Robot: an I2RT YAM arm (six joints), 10 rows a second.
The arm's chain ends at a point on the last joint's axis. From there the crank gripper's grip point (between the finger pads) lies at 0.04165 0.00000 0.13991 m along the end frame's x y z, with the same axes.
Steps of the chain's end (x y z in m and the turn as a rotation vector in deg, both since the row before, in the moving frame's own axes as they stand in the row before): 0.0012 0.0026 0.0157 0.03 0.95 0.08; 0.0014 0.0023 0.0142 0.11 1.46 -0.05; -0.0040 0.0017 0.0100 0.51 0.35 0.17; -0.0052 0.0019 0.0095 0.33 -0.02 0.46; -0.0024 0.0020 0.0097 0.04 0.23 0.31; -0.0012 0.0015 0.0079 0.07 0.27 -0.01; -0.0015 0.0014 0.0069 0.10 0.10 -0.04; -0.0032 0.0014 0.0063 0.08 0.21 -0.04; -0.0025 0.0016 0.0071 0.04 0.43 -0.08; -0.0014 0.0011 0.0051 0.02 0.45 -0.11; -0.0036 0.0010 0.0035 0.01 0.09 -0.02; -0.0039 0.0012 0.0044 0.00 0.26 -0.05
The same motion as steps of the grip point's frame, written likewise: 0.0035 0.0026 0.0150 0.03 0.95 0.08; 0.0050 0.0020 0.0131 0.11 1.46 -0.05; -0.0031 0.0006 0.0097 0.51 0.35 0.17; -0.0052 0.0014 0.0095 0.33 -0.02 0.46; -0.0018 0.0021 0.0095 0.04 0.23 0.31; -0.0005 0.0013 0.0077 0.07 0.27 -0.01; -0.0013 0.0011 0.0068 0.10 0.10 -0.04; -0.0027 0.0012 0.0061 0.08 0.21 -0.04; -0.0015 0.0014 0.0068 0.04 0.43 -0.08; -0.0003 0.0010 0.0048 0.02 0.45 -0.11; -0.0034 0.0010 0.0034 0.01 0.09 -0.02; -0.0033 0.0012 0.0042 0.00 0.26 -0.05
